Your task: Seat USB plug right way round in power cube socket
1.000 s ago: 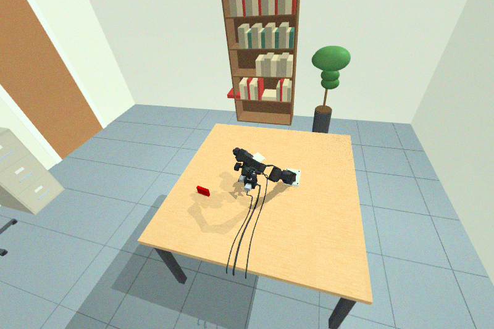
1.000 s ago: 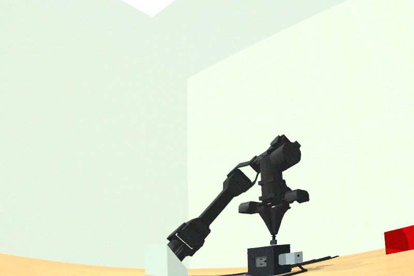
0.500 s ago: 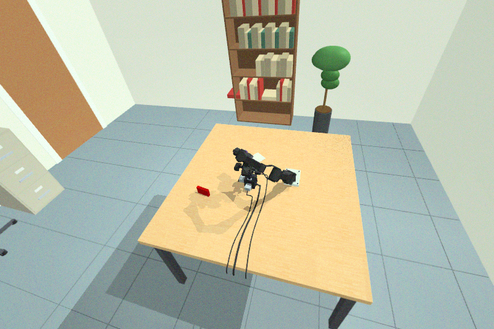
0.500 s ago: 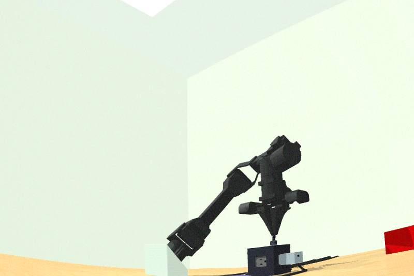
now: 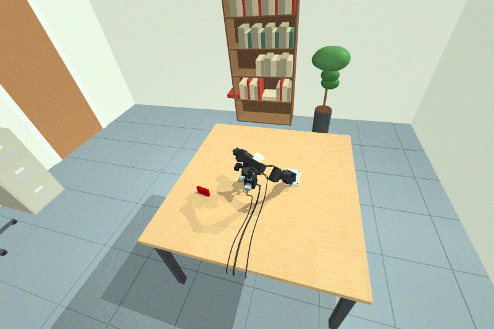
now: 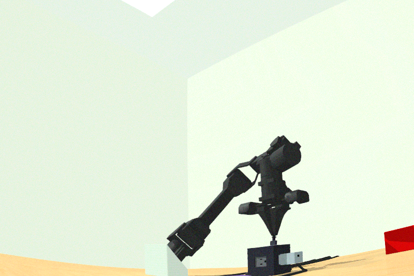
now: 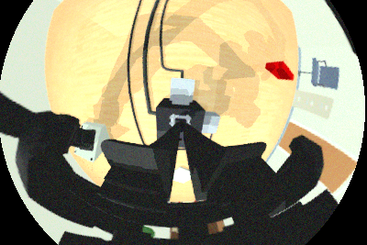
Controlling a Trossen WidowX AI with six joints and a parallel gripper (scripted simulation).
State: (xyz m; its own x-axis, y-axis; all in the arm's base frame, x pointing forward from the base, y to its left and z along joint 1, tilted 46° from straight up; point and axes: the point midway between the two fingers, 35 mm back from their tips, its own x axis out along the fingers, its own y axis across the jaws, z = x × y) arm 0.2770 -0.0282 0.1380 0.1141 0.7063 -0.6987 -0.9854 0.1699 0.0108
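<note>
Now: the usb plug 1 cm below my gripper tip. Also, from my gripper tip: red block 32 cm ahead, 10 cm to the left, 7 cm below; white sheet 31 cm to the right, 10 cm below; purple block 36 cm to the right, 11 cm ahead, 9 cm below.
</note>
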